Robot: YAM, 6 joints.
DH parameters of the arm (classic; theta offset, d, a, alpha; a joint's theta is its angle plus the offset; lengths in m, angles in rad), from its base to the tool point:
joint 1: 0 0.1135 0.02 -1.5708
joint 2: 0 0 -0.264 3.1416
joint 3: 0.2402 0 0.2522 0
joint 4: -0.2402 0 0.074 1.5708
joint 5: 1.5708 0 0 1.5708
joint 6: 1.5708 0.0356 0 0
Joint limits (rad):
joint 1: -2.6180..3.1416
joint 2: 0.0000..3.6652
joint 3: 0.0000..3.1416
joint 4: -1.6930..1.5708
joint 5: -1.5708..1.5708
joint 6: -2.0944..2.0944
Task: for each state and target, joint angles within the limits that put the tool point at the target. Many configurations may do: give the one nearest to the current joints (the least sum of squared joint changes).
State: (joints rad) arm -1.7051 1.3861 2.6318 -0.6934 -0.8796 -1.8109
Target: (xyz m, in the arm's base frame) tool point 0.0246 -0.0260 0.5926
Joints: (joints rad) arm -1.6980 1.0332 2.1982 -1.1278 -0.8916 -1.8109
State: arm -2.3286 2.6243 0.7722 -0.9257 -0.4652 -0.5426
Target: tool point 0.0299 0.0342 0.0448
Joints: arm -2.0830 3.1727 0.2192 -0.6087 -0.2643 -0.5426
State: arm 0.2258 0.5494 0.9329 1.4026 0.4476 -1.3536
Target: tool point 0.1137 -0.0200 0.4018
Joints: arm -0.0168 0.7187 0.5510 1.3340 0.5329 -1.3536
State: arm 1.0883 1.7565 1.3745 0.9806 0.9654 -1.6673
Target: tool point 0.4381 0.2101 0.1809
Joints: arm 0.5065 2.2386 1.3884 0.8986 0.9426 -1.6673
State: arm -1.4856 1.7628 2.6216 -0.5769 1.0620 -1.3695
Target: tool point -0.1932 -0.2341 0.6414
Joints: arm -2.1671 1.9270 2.7993 -0.2675 0.9225 -1.3695
